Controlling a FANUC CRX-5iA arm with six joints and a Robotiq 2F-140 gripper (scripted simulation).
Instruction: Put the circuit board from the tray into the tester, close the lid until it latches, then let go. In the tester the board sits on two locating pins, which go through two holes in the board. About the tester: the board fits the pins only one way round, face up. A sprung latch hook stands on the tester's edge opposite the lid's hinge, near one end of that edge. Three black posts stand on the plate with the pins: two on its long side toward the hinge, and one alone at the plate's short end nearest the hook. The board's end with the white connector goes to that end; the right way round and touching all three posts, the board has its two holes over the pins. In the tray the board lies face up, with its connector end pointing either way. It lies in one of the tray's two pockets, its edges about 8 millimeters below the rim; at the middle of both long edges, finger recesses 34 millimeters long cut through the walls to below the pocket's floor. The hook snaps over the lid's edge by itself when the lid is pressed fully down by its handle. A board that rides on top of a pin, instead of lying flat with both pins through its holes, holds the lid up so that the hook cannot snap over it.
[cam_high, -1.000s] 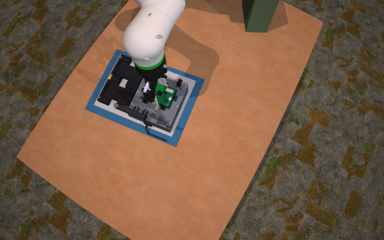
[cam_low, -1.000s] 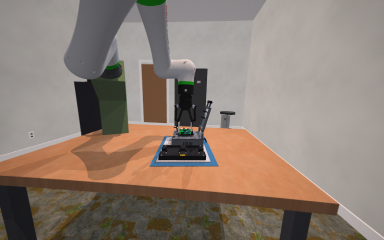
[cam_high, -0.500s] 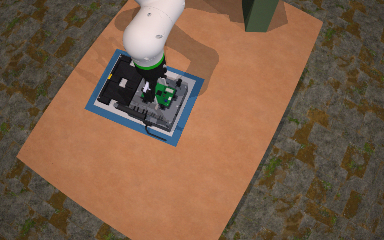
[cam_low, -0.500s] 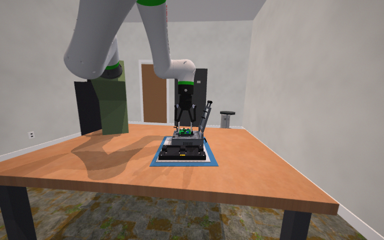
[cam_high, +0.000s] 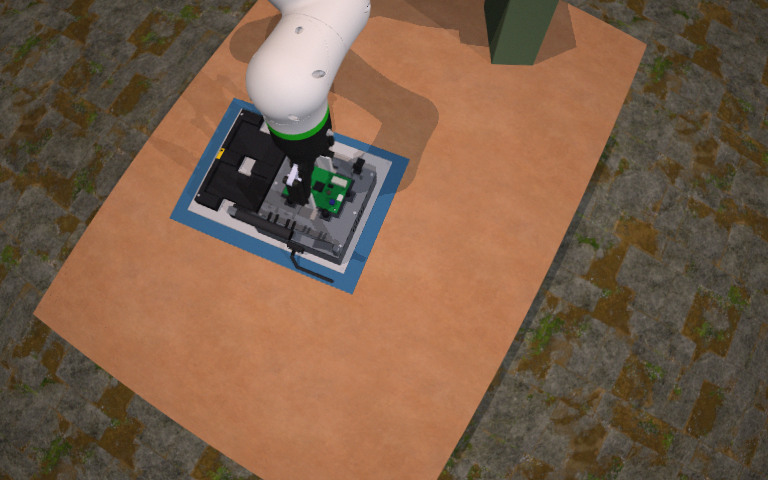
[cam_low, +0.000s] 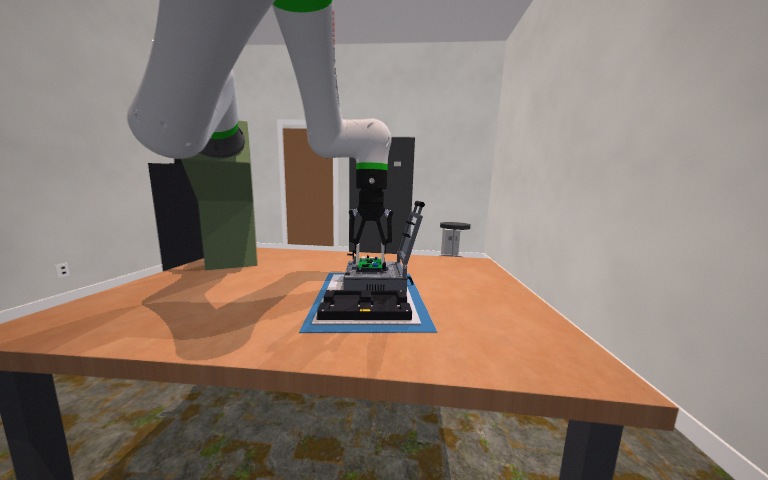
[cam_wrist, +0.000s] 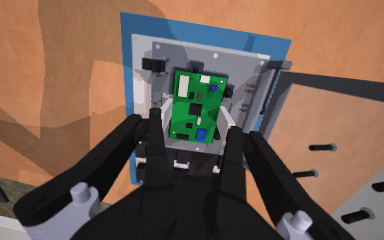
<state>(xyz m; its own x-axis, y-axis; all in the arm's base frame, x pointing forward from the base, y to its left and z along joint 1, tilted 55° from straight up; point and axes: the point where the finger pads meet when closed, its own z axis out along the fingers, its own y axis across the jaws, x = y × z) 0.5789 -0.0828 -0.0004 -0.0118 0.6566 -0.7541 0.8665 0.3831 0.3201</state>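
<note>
Right now the green circuit board is 20 mm below my hand. The rest, counted from my hand: lid: 120 mm ahead, 80 mm above; pin plate: 10 mm ahead, 10 mm to the left, 30 mm below; latch hook: 60 mm behind, 60 mm to the left, 10 mm below.
</note>
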